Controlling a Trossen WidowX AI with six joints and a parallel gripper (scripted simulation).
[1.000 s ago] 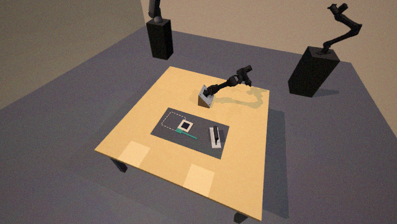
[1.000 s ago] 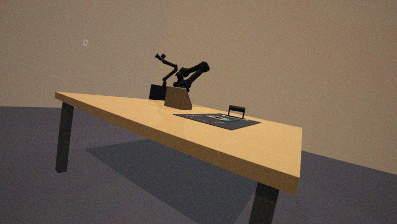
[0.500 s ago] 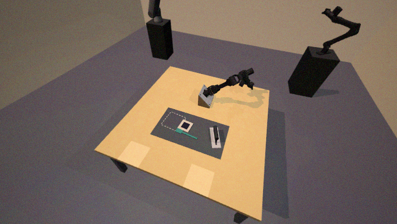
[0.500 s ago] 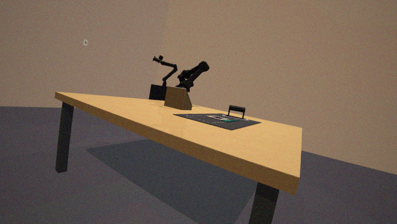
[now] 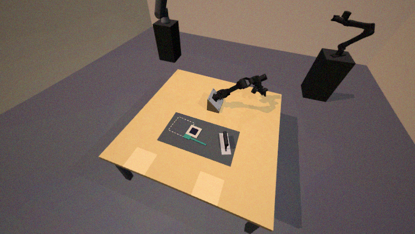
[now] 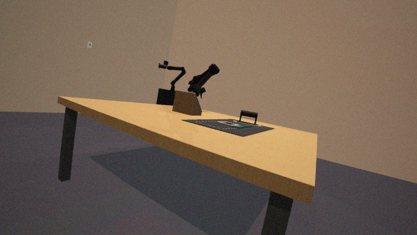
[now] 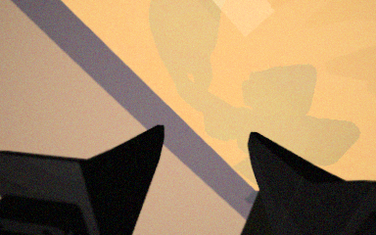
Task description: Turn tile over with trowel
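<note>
Right now my gripper tip is 620 mm short of the trowel, 260 mm to the left of it and 60 mm above it. Round my gripper tip: teal strip (640 mm ahead, 530 mm to the right, 100 mm below); then tile (570 mm ahead, 550 mm to the right, 100 mm below); then dark grey mat (590 mm ahead, 490 mm to the right, 120 mm below).
</note>
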